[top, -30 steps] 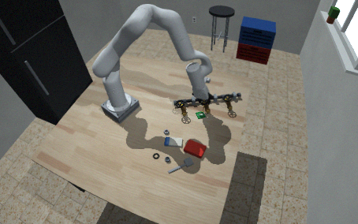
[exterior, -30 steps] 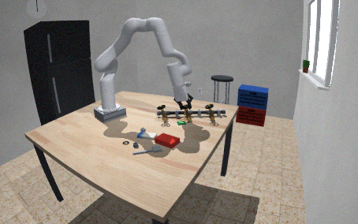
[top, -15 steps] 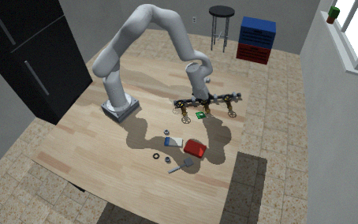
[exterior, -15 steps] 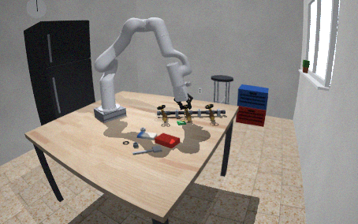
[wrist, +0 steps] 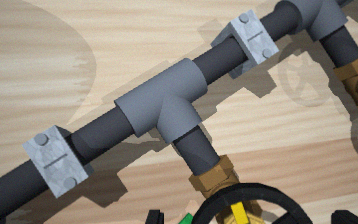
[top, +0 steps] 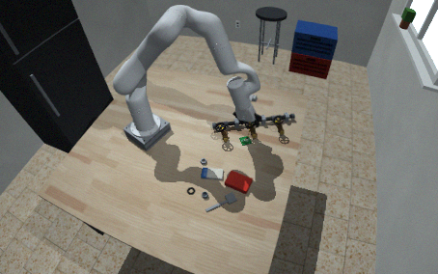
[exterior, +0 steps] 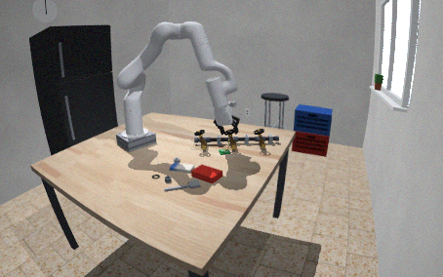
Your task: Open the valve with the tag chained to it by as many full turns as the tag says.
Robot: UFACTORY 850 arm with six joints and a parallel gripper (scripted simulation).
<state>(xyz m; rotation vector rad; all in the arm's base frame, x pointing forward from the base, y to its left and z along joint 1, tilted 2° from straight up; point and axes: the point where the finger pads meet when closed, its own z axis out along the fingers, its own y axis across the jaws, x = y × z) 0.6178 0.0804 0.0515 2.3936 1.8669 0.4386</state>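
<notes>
My hand is 100 mm above the green tag, 50 mm to the left of it and 30 mm past it. The rest, counted from my hand: grey scraper: 440 mm to the right, 100 mm below, 60 mm behind; red box: 330 mm to the right, 90 mm below, 10 mm behind; white block: 300 mm to the right, 150 mm behind, 100 mm below.
</notes>
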